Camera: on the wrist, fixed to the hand. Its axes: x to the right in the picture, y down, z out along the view.
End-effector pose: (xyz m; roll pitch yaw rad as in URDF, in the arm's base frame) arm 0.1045 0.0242 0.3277 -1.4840 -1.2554 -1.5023
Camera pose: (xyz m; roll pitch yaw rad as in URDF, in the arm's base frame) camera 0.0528 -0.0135 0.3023 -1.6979 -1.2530 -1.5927
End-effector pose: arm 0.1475 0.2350 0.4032 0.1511 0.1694 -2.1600
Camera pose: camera 0.1960 0.2291 0.3548 -0.1481 0.1975 -2.1570
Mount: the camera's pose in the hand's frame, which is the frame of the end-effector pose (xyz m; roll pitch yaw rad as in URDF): -0.0136 0.0354 -0.0574 -0.2998 0.0282 -0.0013
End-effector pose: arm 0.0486 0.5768 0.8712 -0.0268 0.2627 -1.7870
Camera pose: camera 0.0877 0.5972 0.8184 -0.3272 0.2909 -1.7891
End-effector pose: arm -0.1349 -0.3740 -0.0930 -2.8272 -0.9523 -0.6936
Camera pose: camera -0.2012 -0.3858 -0.0788 -3.1159 -0.9795 -0.7070
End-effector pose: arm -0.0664 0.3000 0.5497 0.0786 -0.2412 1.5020
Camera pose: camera -0.1061 0.3025 0.4936 -0.2214 -0.2130 1.5029
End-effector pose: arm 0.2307 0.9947 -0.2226 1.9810 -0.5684 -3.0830
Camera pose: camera 0.2741 0.9587 -0.1833 1.6641 -0.5782 -3.0515
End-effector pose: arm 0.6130 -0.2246 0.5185 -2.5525 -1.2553 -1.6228
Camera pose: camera 0.5534 -0.1906 0.5143 -2.8039 -1.2791 -1.6735
